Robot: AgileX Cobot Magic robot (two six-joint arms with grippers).
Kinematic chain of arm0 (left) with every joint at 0, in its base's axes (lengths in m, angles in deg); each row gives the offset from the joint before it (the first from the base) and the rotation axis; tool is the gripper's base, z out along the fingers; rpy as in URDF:
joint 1: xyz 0 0 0.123 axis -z
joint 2: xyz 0 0 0 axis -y
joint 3: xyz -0.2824 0 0.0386 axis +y
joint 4: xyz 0.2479 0 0.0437 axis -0.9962 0 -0.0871
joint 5: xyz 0 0 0 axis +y
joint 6: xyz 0.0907 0 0.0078 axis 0.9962 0 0.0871
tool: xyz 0 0 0 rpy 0 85 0
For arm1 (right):
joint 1: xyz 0 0 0.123 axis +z
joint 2: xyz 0 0 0 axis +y
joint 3: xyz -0.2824 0 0.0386 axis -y
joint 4: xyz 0.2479 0 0.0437 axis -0.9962 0 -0.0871
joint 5: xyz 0 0 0 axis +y
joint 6: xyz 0.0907 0 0.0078 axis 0.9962 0 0.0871
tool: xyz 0 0 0 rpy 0 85 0
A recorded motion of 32 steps. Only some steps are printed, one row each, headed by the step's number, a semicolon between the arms.
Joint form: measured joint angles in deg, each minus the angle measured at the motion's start. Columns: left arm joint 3, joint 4, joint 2, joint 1, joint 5, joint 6; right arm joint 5, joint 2, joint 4, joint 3, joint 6, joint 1.
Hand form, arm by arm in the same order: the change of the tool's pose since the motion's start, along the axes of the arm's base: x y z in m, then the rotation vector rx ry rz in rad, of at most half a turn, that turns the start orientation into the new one. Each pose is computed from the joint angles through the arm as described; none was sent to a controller.
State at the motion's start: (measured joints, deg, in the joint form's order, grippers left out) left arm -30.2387 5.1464 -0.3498 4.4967 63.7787 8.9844; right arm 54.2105 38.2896 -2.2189 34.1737 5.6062 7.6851
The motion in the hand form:
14: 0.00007 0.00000 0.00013 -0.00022 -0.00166 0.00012; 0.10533 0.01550 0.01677 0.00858 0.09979 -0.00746
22: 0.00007 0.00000 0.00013 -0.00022 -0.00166 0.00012; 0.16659 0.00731 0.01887 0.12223 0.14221 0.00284
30: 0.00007 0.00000 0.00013 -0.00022 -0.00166 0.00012; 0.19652 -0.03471 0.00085 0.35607 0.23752 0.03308
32: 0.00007 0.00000 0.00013 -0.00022 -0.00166 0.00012; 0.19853 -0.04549 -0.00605 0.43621 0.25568 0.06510
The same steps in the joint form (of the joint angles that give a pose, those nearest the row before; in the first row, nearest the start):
14: 0.00 0.00 0.00 0.00 -0.10 0.00; -4.73 26.68 -1.20 16.36 0.13 0.00
22: 0.00 0.00 0.00 0.00 -0.10 0.00; -3.79 39.83 -13.13 27.26 -10.05 -6.45
30: 0.00 0.00 0.00 0.00 -0.10 0.00; 5.14 49.25 -32.53 31.91 -27.64 -19.51
32: 0.00 0.00 0.00 0.00 -0.10 0.00; 8.65 51.30 -37.95 31.91 -33.07 -22.87

